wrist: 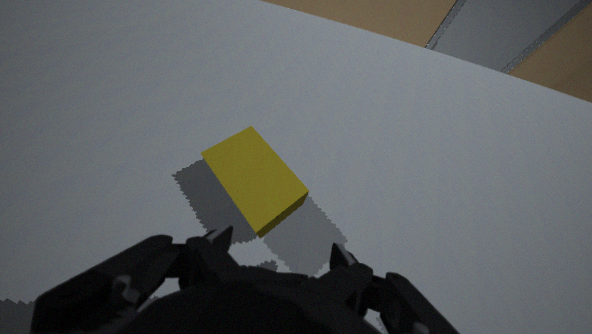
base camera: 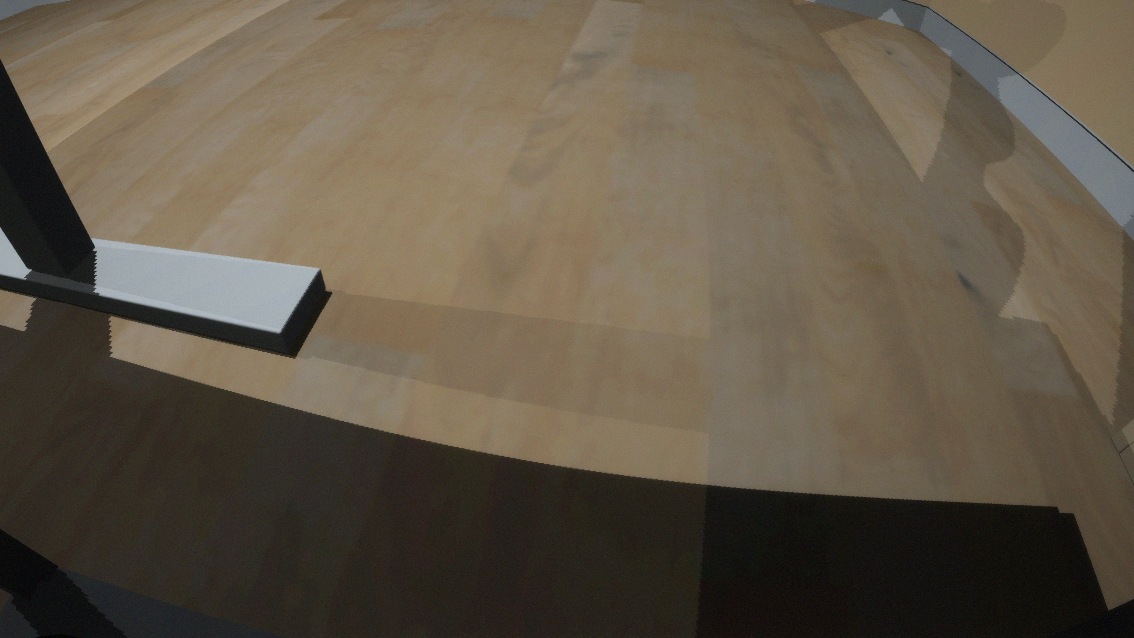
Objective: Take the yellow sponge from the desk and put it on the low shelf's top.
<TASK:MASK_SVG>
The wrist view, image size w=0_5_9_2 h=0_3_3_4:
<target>my gripper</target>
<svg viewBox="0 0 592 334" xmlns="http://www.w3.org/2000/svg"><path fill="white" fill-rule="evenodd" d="M29 333L382 334L364 319L367 310L371 309L380 313L380 318L388 334L460 334L407 278L393 272L387 272L385 278L373 275L373 269L363 263L359 263L353 254L347 251L342 244L333 243L329 263L330 271L319 278L314 276L308 278L308 275L298 273L275 272L250 265L248 267L246 265L239 266L228 253L233 233L233 226L223 225L202 237L190 237L186 240L186 244L172 243L173 237L169 235L151 236L46 291L35 302ZM179 278L179 291L165 295L150 303L140 313L137 312L140 306L164 283L165 278Z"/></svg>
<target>yellow sponge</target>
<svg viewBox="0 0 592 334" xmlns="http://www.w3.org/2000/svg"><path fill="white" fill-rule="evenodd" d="M250 126L200 154L261 239L304 203L309 190L258 132Z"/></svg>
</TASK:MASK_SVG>
